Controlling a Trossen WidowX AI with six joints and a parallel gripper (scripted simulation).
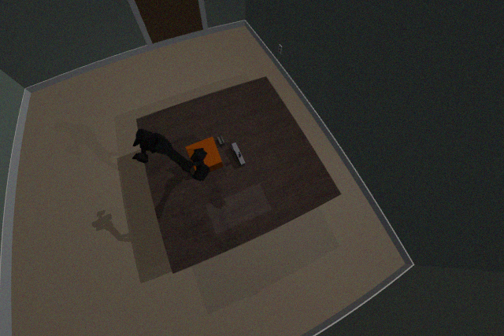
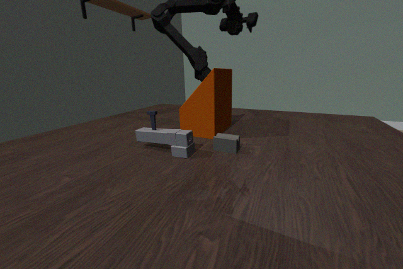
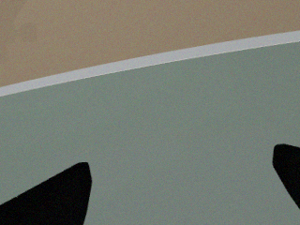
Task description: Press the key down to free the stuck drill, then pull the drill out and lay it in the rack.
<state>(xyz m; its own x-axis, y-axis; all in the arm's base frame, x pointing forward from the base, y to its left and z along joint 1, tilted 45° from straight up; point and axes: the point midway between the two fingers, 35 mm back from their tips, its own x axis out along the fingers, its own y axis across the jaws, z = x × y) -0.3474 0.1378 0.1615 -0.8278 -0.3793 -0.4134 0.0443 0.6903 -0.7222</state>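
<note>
My gripper tip is 620 mm short of the dark key, 340 mm above it and 30 mm to the left of it. The rest, counted from my gripper tip: rack: 510 mm ahead, 410 mm below, 150 mm to the left; drill: 610 mm ahead, 380 mm below, 20 mm to the left; grey housing: 610 mm ahead, 390 mm below.
</note>
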